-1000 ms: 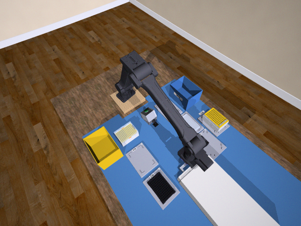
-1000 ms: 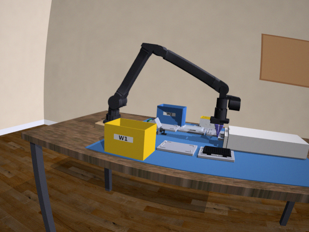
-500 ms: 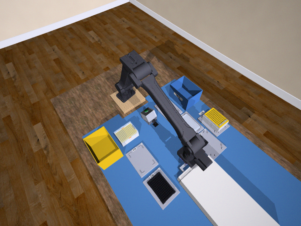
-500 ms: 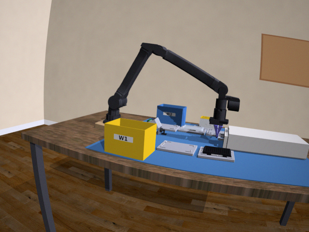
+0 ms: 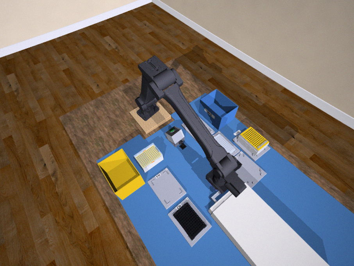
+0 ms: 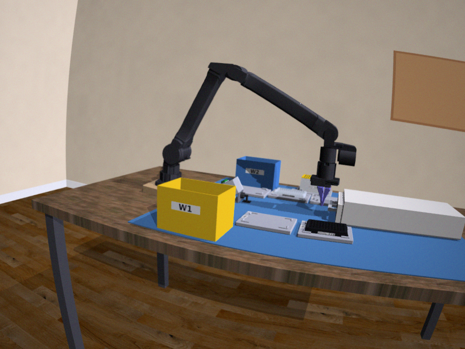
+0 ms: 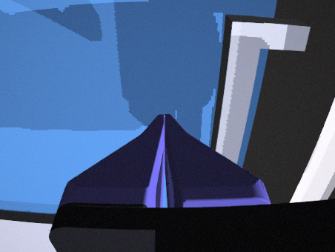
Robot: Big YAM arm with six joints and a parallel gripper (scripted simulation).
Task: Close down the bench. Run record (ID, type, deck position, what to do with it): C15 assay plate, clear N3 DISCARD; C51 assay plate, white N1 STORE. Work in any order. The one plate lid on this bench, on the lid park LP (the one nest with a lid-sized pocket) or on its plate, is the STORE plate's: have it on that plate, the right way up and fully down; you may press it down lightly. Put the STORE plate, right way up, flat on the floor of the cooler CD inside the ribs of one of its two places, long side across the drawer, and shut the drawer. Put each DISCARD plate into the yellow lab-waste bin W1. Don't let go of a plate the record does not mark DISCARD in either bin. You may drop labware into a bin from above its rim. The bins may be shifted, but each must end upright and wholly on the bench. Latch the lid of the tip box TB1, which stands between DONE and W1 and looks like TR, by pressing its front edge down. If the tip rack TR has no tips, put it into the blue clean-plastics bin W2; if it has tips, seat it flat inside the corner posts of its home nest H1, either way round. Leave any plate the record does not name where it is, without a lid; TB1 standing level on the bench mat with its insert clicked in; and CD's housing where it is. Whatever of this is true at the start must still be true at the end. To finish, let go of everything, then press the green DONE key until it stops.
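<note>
My gripper is now 120 mm past the clear assay plate, 200 mm to the right of it and 20 mm above it. Also, from my hand: cooler drawer (180 mm ahead, 30 mm to the right, 20 mm below); then clear plate lid (150 mm ahead, 20 mm to the right, 10 mm below); then white plate (150 mm ahead, 20 mm to the right, 20 mm below).
</note>
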